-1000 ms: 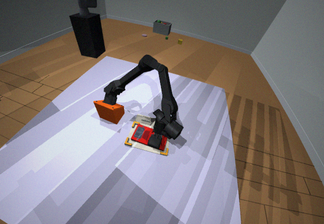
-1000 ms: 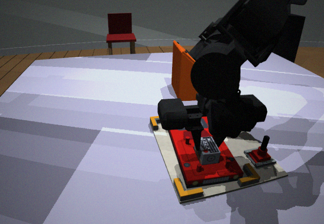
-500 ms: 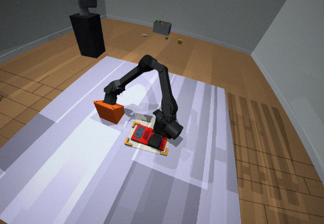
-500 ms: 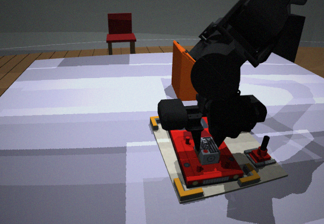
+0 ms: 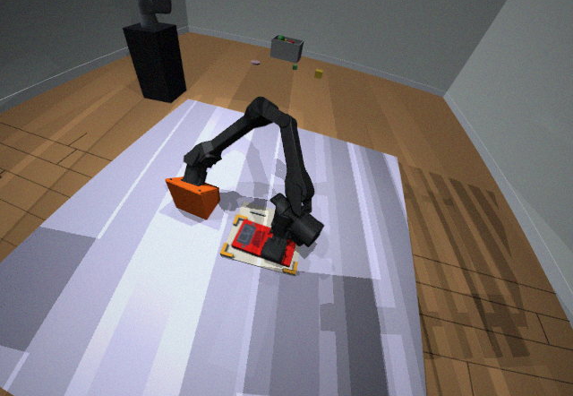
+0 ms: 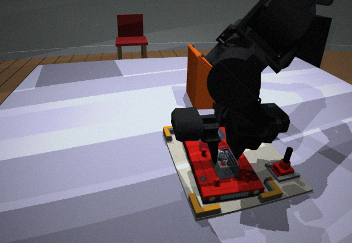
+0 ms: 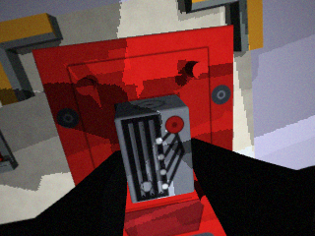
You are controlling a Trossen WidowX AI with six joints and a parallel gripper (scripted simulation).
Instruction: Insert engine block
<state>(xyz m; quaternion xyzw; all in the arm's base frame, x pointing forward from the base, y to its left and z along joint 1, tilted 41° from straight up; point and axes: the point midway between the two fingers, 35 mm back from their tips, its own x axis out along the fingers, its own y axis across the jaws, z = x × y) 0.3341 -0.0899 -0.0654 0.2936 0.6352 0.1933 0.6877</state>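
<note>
Right now the black post is 30 mm ahead of my gripper tip and 120 mm to the left of it. The rest, counted from my gripper tip: grey engine block 10 mm below.
</note>
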